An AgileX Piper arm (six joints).
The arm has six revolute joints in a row. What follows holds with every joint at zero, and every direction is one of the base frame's.
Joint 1 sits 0.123 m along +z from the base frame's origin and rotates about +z.
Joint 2 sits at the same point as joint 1 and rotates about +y.
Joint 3 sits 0.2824 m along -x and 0.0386 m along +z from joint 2 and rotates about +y.
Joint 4 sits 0.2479 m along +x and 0.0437 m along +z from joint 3 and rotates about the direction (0.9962, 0, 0.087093).
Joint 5 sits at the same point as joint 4 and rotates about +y.
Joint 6 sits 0.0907 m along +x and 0.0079 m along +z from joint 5 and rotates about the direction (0.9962, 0, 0.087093).
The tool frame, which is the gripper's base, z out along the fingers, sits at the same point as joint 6; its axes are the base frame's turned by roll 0, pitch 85.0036 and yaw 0 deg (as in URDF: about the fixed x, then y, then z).
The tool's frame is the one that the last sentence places.
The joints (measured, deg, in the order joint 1, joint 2, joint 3, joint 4, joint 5, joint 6), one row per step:
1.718, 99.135, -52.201, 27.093, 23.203, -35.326
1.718, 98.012, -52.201, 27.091, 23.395, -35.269
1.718, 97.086, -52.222, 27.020, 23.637, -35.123
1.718, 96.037, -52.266, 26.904, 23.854, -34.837
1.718, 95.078, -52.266, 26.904, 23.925, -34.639
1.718, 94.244, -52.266, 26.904, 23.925, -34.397
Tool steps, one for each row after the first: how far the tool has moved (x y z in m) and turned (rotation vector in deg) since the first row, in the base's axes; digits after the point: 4 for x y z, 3 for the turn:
-0.0011, 0.0001, 0.0063, 0.111, -0.939, 0.017
-0.0022, 0.0002, 0.0114, 0.217, -1.641, 0.021
-0.0034, 0.0002, 0.0174, 0.351, -2.485, -0.075
-0.0045, 0.0002, 0.0227, 0.492, -3.341, -0.219
-0.0055, 0.0002, 0.0273, 0.634, -4.127, -0.424

